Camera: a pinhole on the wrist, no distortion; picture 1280 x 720 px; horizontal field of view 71.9 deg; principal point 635.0 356.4 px. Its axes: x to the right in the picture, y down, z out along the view. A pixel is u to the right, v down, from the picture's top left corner.
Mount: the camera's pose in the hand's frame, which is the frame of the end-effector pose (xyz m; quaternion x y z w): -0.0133 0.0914 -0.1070 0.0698 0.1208 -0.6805 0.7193
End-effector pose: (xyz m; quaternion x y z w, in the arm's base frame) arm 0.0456 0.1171 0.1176 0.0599 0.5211 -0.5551 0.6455
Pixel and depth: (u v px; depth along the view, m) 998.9 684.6 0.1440
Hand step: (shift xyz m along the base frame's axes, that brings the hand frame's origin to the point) -0.0017 -0.0434 -0.0343
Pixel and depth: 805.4 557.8 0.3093
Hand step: 0.0556 -0.1826 0.0360
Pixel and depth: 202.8 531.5 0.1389
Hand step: 0.1175 0.0032 -0.0580
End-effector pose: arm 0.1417 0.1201 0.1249 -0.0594 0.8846 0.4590 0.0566
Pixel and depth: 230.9 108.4 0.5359
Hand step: 0.1246 0.5036 -0.1146
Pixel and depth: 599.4 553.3 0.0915
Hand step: -0.0261 0.0246 0.0669
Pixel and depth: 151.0 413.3 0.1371
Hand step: -0.0210 0.1094 0.0772
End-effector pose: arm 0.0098 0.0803 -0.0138 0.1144 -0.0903 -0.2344 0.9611
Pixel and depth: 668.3 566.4 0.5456
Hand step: 0.0203 -0.2028 0.3886
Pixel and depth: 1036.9 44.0 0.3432
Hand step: -0.1983 -0.1224 0.1272
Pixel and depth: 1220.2 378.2 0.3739
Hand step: -0.1158 -0.2622 0.1172
